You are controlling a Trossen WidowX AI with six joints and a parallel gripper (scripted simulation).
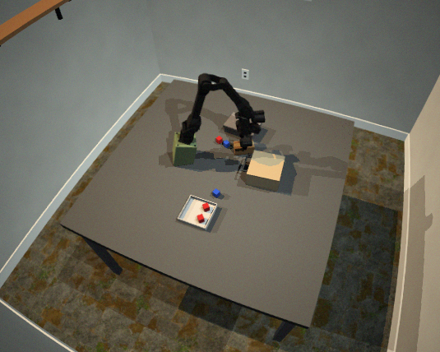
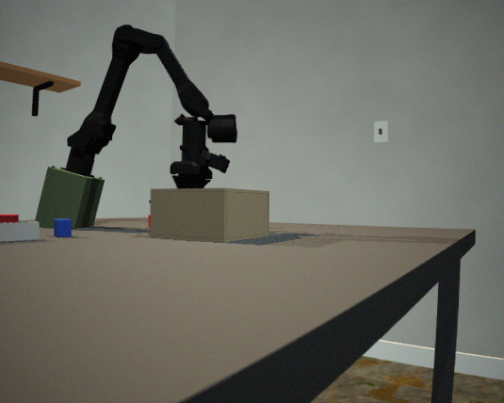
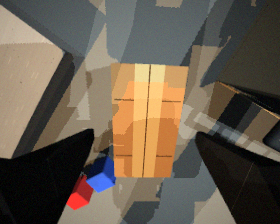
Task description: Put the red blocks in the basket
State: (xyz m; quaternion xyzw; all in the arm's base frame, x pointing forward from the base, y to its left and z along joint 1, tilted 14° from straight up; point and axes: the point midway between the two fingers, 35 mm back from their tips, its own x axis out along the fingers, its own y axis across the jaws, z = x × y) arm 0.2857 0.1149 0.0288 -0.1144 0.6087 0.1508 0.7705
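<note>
Now: hand 5 cm above the orange box. From my hand the other things lie so: white basket 45 cm to the right, 11 cm behind, 8 cm below; then tan drawer cabinet 16 cm ahead, 15 cm to the right, 5 cm below; then grey lid 16 cm to the left, 4 cm below, 4 cm behind.
</note>
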